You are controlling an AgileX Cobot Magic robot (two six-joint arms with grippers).
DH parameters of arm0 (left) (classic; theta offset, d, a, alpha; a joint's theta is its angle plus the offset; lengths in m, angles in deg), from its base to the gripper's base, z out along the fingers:
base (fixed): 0 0 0 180
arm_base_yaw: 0 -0.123 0 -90
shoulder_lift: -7.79 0 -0.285 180
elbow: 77.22 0 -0.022 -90
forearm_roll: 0 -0.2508 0 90
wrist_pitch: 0 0 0.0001 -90
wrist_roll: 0 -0.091 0 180
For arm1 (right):
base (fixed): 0 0 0 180
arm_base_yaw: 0 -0.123 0 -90
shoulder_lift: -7.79 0 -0.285 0
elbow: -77.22 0 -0.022 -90
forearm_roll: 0 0.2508 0 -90
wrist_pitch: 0 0 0.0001 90
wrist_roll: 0 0.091 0 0
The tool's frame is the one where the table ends.
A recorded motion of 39 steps. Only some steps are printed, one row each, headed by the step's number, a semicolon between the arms.
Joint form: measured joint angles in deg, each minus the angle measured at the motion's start. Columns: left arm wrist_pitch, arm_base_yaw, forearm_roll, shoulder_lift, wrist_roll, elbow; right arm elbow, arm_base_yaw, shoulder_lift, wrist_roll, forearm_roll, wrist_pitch.
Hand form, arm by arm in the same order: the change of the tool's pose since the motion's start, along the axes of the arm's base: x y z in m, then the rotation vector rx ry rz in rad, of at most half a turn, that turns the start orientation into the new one. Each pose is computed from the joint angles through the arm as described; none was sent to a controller.
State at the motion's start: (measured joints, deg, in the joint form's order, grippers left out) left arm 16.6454 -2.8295 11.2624 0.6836 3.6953 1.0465; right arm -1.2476 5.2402 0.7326 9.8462 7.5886 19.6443
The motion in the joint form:
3: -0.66 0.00 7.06 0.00 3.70 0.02; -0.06 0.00 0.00 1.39 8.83 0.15
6: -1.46 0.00 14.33 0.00 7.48 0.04; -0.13 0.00 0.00 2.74 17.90 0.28
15: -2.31 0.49 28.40 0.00 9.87 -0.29; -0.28 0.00 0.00 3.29 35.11 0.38
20: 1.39 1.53 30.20 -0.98 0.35 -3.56; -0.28 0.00 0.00 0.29 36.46 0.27
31: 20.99 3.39 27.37 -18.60 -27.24 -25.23; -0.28 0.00 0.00 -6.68 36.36 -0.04
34: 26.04 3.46 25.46 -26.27 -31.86 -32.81; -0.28 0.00 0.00 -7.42 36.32 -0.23
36: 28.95 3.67 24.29 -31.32 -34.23 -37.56; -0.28 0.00 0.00 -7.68 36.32 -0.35
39: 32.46 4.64 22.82 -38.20 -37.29 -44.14; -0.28 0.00 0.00 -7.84 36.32 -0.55
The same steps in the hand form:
3: 0.0003 -0.0028 0.0017 -0.1857 -0.0153 0.0055; 0.0003 0.0047 0.0004 0.1767 -0.0109 0.0063
6: 0.0006 -0.0052 0.0039 -0.3767 -0.0308 0.0119; 0.0006 0.0093 0.0016 0.3570 -0.0211 0.0133
15: 0.0005 -0.0098 0.0100 -0.6626 -0.0516 -0.0036; 0.0009 0.0171 0.0058 0.6650 -0.0417 0.0353
20: -0.0018 -0.0151 0.0243 -0.5281 -0.0402 -0.0902; 0.0010 0.0175 0.0064 0.6375 -0.0486 0.0490
31: 0.0091 -0.0329 0.1067 0.0007 0.1178 -0.4081; 0.0011 0.0172 0.0067 0.5172 -0.0606 0.0749
34: 0.0240 -0.0354 0.1324 0.1080 0.1788 -0.4771; 0.0011 0.0170 0.0069 0.5037 -0.0641 0.0762
36: 0.0362 -0.0368 0.1471 0.1641 0.2189 -0.5198; 0.0012 0.0168 0.0070 0.4991 -0.0662 0.0762
39: 0.0552 -0.0397 0.1662 0.2366 0.2637 -0.5859; 0.0012 0.0166 0.0073 0.4962 -0.0695 0.0751

